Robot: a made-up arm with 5 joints. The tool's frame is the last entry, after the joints.
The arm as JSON. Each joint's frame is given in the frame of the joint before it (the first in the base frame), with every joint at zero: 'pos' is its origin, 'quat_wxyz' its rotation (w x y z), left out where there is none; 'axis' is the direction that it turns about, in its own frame. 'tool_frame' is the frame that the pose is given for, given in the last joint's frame.
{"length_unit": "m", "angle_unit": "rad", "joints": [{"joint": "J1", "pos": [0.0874, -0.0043, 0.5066], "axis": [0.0, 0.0, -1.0]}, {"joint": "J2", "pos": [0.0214, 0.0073, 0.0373], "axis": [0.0, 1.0, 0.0]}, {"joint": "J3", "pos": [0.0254, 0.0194, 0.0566], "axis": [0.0, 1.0, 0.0]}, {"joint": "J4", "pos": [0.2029, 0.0, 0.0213], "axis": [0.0, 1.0, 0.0]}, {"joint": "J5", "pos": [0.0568, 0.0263, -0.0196], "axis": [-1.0, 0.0, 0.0]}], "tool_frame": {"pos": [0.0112, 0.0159, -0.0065], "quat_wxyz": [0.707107, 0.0, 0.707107, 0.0]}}
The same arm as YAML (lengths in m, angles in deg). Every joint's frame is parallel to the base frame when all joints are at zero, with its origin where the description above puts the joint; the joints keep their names.
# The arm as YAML. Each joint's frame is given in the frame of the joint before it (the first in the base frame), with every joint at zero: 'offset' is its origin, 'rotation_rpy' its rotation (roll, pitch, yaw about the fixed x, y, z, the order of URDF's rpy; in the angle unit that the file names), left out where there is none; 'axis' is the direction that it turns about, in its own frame. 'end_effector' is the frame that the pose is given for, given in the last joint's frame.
length_unit: m
angle_unit: deg
chain:
  - id: J1
    offset: [0.0874, -0.0043, 0.5066]
    axis: [0.0, 0.0, -1.0]
  - id: J2
    offset: [0.0214, 0.0073, 0.0373]
    axis: [0.0, 1.0, 0.0]
  - id: J3
    offset: [0.0254, 0.0194, 0.0566]
    axis: [0.0, 1.0, 0.0]
  - id: J4
    offset: [0.2029, 0.0, 0.0213]
    axis: [0.0, 1.0, 0.0]
  - id: J5
    offset: [0.0568, 0.0263, -0.0196]
    axis: [-1.0, 0.0, 0.0]
end_effector:
  offset: [0.0112, 0.0159, -0.0065]
  rotation_rpy: [0.0, 90.0, 0.0]

